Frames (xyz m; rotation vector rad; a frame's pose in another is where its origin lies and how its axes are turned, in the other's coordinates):
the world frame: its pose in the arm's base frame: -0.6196 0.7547 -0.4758 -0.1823 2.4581 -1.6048
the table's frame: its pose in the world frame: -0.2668 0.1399 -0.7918 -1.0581 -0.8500 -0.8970
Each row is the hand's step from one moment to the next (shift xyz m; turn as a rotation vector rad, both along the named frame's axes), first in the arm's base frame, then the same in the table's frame.
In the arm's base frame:
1: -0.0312 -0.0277 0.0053 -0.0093 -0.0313 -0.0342
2: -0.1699 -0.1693 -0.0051 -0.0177 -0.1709 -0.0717
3: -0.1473 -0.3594 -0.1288 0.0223 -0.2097 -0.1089
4: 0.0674 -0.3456 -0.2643 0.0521 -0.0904 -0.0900
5: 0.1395 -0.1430 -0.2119 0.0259 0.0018 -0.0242
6: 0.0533 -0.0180 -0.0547 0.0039 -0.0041 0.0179
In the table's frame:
1: 0.0308 0.0234 -0.0165 0.0390 0.0082 0.0254
2: 0.1929 0.1292 -0.0604 0.1828 -0.0066 0.0348
3: 0.3985 0.0885 0.0294 0.2212 -0.0470 0.0720
4: 0.3776 -0.0927 0.2065 0.0974 -0.0539 0.0812
5: 0.1592 -0.1286 0.2072 -0.0010 -0.0205 0.0290
6: 0.0200 -0.0459 0.0604 -0.0006 -0.0076 -0.0171

